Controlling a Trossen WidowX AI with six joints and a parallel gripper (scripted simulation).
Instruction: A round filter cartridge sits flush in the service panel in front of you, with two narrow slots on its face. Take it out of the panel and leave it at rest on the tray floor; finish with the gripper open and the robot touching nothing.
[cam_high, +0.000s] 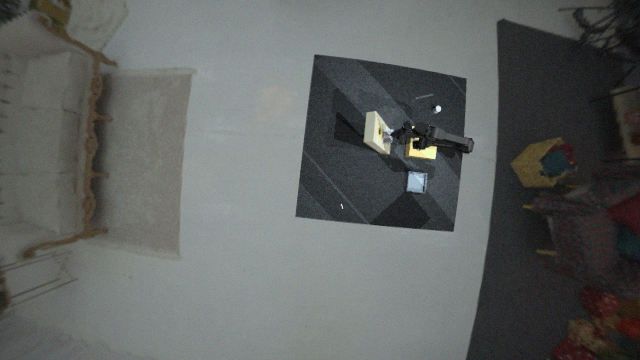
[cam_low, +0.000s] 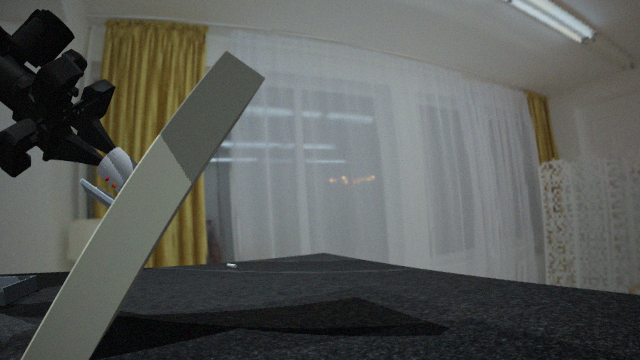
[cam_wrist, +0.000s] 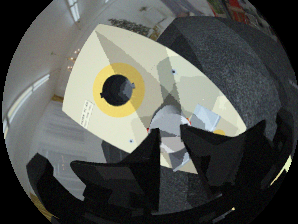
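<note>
Now: gripper tip 50 mm short of the cream service panel, 50 mm above it and 10 mm to the left of it. From my gripper tip the other things lie so: white filter cartridge: 10 mm below, 10 mm ahead; then pale blue tray: 340 mm to the left, 270 mm behind, 210 mm below.
</note>
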